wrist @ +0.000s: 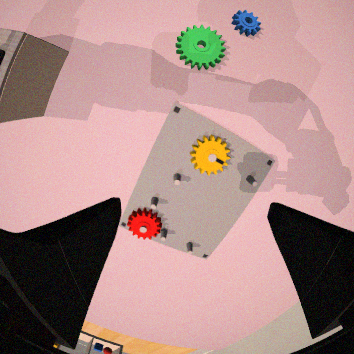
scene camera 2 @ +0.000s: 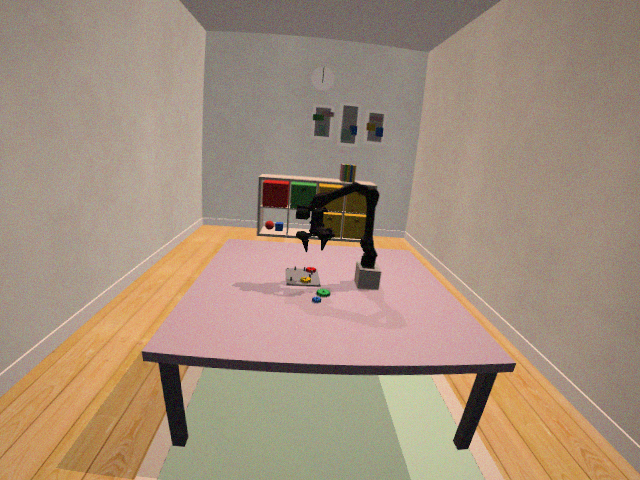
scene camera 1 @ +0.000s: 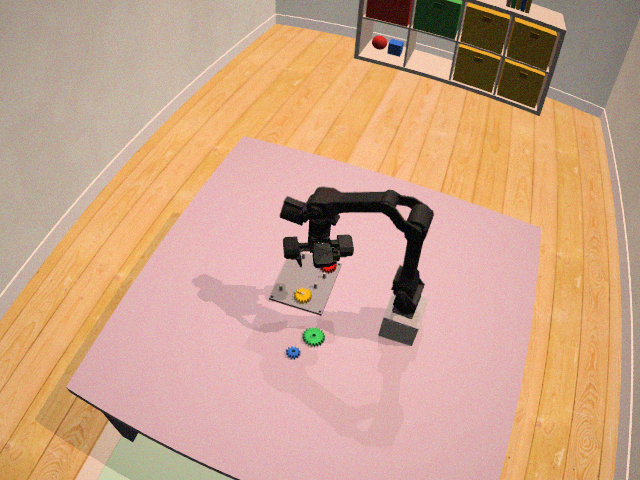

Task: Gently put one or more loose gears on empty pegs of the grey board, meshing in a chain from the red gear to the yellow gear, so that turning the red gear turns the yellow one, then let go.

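Places are measured from the arm's base along level axes (x back, y right, z up), in metres.
Where they show: gripper, fingertip midpoint: (wrist: 198, 208) (scene camera 2: 314, 251); arm's base, origin of the base link: (scene camera 2: 367, 265) (scene camera 1: 405, 306).
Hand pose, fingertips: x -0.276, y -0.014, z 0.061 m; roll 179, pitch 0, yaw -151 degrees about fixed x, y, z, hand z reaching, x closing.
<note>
Each offset is from my fingertips to the top centre of the thing. Level surfaces: height alone.
The grey board @(dx -0.049, dy +0.051, dz -0.136 m) (scene camera 1: 294, 275) (scene camera 2: 296, 277) (wrist: 212, 212) lies on the table with several bare pegs. The red gear @(dx -0.008, dy +0.130, dz -0.141 m) (scene camera 1: 328, 268) (scene camera 2: 310, 269) (wrist: 145, 220) sits at one edge, near two bare pegs. The yellow gear @(dx -0.031, dy -0.012, dz -0.141 m) (scene camera 1: 301, 297) (scene camera 2: 306, 279) (wrist: 201, 156) sits towards the opposite end, apart from the red gear. The large green gear @(dx +0.056, dy -0.131, dz -0.149 m) (scene camera 1: 309, 340) (scene camera 2: 323, 292) (wrist: 211, 52) and small blue gear @(dx +0.025, dy -0.207, dz -0.149 m) (scene camera 1: 292, 354) (scene camera 2: 316, 299) (wrist: 241, 24) lie flat off the board, apart from each other. My gripper (scene camera 1: 311, 262) (scene camera 2: 314, 250) (wrist: 198, 208) is open and empty, above the red-gear end of the board. In scene camera 1 it partly hides that end.
The arm's grey base block (scene camera 1: 398, 330) (scene camera 2: 367, 276) stands on the pink table @(dz -0.166 m) (scene camera 1: 206, 361) (scene camera 2: 248, 330), right of the board in both scene views. A shelf unit stands on the floor far behind the table. Arm shadows fall across the table and part of the board.
</note>
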